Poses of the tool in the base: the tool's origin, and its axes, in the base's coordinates. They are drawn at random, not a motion.
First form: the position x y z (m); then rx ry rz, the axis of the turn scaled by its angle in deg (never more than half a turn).
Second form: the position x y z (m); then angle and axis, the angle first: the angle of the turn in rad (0 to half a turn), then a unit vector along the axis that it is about. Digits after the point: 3 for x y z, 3 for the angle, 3 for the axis.
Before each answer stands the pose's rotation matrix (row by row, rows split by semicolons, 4 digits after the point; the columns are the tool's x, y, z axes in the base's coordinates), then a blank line. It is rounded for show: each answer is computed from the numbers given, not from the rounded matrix.
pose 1, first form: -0.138 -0.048 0.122 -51.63 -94.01 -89.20
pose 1, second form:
-0.5193 0.8544 -0.0211; 0.0238 0.0391 0.9990; 0.8543 0.5182 -0.0406

-0.138 -0.048 0.122 2.435 -0.370 -0.674 -0.639
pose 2, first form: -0.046 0.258 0.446 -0.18 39.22 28.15
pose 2, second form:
0.6655 -0.4362 0.6056; 0.4342 0.8863 0.1612; -0.6071 0.1557 0.7792

-0.046 0.258 0.446 0.843 -0.004 0.812 0.583
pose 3, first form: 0.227 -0.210 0.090 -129.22 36.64 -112.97
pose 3, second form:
0.0856 -0.2565 0.9627; -0.3574 -0.9099 -0.2107; 0.9300 -0.3260 -0.1696

0.227 -0.210 0.090 3.063 -0.736 0.209 -0.644
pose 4, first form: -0.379 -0.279 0.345 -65.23 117.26 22.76
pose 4, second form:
-0.3253 -0.8264 0.4595; -0.5945 0.5567 0.5802; -0.7353 -0.0844 -0.6724

-0.379 -0.279 0.345 2.375 -0.479 0.862 0.167
